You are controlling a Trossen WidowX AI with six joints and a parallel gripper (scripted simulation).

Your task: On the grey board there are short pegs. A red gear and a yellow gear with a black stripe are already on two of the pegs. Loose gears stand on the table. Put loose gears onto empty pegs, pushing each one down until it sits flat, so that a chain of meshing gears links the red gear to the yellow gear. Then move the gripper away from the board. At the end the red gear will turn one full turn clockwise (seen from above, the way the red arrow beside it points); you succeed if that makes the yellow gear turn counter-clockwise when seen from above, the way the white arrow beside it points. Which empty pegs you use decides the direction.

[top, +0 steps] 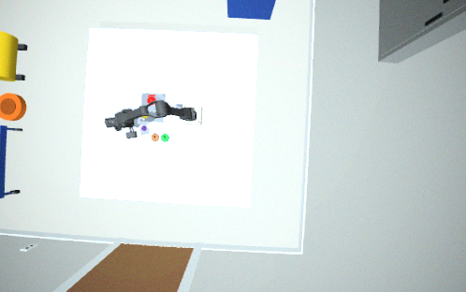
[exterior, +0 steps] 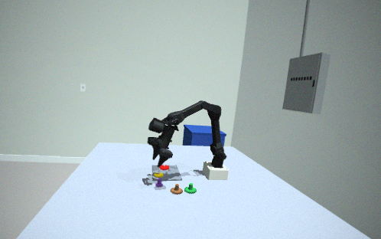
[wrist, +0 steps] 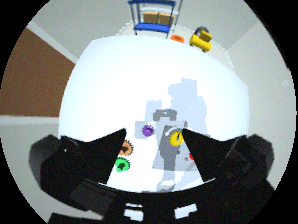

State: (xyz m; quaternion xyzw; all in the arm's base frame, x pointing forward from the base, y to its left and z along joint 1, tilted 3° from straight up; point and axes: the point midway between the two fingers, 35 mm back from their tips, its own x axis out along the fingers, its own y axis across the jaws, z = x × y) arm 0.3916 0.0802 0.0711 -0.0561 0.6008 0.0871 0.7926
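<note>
Right now the purple gear is 110 mm below my gripper tip, 30 mm behind it and 10 mm to the left of it. Also, from my gripper tip: green gear 180 mm behind, 110 mm below, 70 mm to the left; yellow gear 110 mm below, 90 mm to the right, 30 mm behind; brown gear 110 mm below, 110 mm behind, 70 mm to the left.
</note>
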